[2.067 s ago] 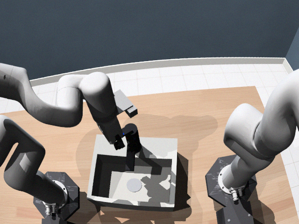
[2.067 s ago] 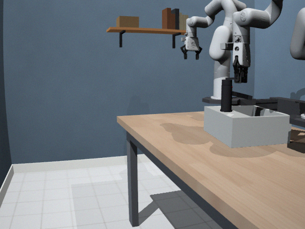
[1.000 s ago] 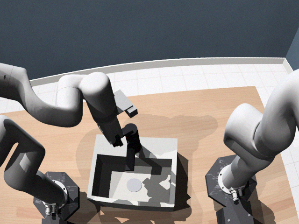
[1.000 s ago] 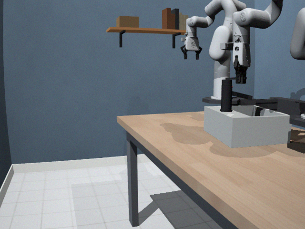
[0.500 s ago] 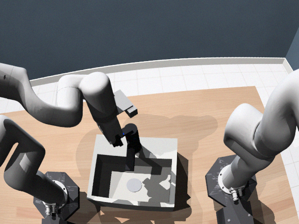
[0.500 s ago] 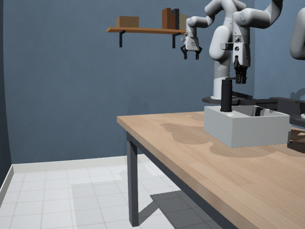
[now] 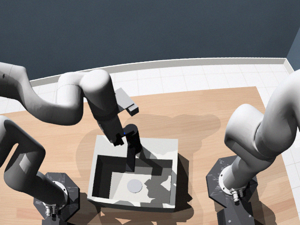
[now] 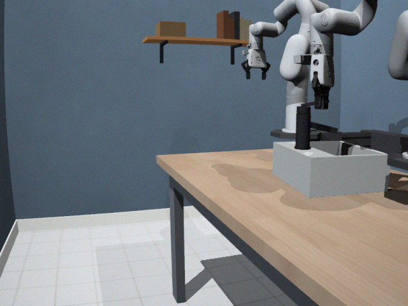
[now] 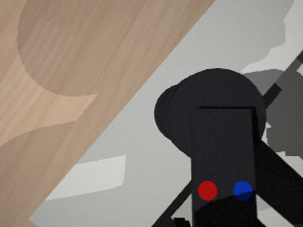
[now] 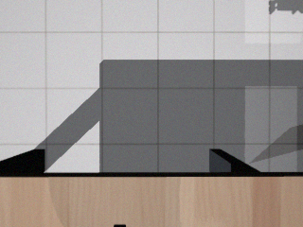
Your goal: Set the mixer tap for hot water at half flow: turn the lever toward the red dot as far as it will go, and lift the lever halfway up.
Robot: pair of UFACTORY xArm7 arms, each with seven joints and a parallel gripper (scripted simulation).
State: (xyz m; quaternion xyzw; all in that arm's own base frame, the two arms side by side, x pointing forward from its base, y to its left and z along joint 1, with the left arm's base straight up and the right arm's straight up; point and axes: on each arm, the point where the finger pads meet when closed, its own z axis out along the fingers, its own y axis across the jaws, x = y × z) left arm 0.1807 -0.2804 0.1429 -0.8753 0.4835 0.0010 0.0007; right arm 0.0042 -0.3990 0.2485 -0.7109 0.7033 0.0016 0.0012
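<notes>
Now: the flat lever 20 mm to the right of my left hand and 10 mm ahead of it. Round my left hand: black mixer tap: 50 mm below, 40 mm to the right, 20 mm ahead; then sink: 240 mm below, 80 mm behind, 40 mm to the right.
</notes>
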